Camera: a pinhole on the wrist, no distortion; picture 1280 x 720 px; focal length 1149.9 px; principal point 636.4 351.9 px. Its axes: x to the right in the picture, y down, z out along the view. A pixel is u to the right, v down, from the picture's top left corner.
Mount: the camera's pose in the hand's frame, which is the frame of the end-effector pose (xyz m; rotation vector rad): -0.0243 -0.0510 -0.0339 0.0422 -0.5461 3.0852
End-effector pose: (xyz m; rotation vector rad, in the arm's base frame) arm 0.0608 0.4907 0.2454 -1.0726 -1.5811 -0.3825
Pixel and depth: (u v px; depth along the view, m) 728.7 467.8 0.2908
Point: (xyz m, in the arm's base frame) -0.2219 0.5459 0.1884
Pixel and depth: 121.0 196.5 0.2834
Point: -0.1702 0.6544 0.3016
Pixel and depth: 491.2 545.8 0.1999
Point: -0.1449 0.5157 0.2501
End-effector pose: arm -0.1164 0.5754 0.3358 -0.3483 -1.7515 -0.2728
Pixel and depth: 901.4 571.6 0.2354
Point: -0.3253 0.4720 0.2298
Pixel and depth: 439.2 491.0 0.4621
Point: -0.5711 0.4773 0.3242
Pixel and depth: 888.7 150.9 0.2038
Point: -0.2925 0.5521 0.2392
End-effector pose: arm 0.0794 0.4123 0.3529 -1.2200 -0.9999 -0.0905
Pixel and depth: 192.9 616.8 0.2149
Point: -0.0649 0.4923 0.5211
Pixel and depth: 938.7 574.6 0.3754
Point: -0.2992 0.5042 0.4559
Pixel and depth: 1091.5 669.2 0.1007
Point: -0.0494 0.3835 0.3927
